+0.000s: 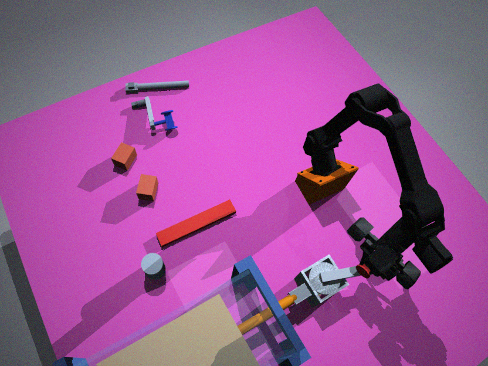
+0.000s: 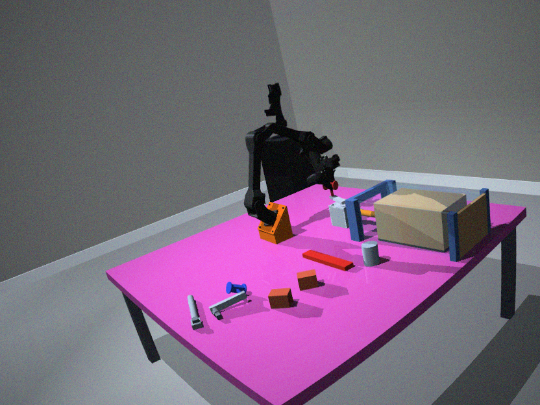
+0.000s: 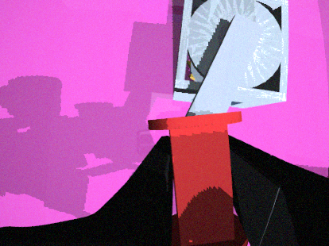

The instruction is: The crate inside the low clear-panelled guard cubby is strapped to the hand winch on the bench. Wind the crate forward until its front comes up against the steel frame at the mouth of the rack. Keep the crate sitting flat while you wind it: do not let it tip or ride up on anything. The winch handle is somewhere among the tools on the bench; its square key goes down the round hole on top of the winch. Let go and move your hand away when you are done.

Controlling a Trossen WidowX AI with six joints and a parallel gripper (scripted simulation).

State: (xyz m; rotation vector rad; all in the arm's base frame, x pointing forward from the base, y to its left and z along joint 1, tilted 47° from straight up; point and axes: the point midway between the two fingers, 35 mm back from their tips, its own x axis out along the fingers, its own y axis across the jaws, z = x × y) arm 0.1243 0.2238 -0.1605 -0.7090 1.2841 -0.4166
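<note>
Now: gripper tip 30 mm above the winch handle, 20 mm to the left of it and 20 mm short of it. From my gripper tip the other things lie so: red knob 10 mm behind; then blue steel frame 240 mm ahead, 60 mm to the right, 30 mm below; then grey winch 100 mm below, 60 mm ahead, 50 mm to the right.
</note>
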